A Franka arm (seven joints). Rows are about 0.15 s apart.
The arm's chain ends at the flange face. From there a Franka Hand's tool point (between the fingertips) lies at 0.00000 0.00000 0.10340 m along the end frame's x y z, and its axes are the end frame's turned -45 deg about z.
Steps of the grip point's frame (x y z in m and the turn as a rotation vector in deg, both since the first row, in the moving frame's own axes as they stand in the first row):
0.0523, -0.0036, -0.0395, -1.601, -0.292, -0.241
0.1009, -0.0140, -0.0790, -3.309, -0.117, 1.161
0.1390, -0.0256, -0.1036, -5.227, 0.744, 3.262
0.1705, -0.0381, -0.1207, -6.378, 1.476, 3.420
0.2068, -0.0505, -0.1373, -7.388, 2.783, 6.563
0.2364, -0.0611, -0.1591, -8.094, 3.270, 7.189
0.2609, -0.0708, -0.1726, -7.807, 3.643, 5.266
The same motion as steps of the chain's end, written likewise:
0.0328, -0.0419, -0.0395, -1.339, 0.926, -0.241
0.0574, -0.0857, -0.0788, -2.423, 2.257, 1.161
0.0727, -0.1223, -0.1032, -3.170, 4.222, 3.262
0.0838, -0.1540, -0.1200, -3.466, 5.554, 3.420
0.0979, -0.1885, -0.1363, -3.256, 7.192, 6.563
0.1099, -0.2174, -0.1579, -3.411, 8.036, 7.189
0.1201, -0.2405, -0.1714, -2.944, 8.096, 5.266

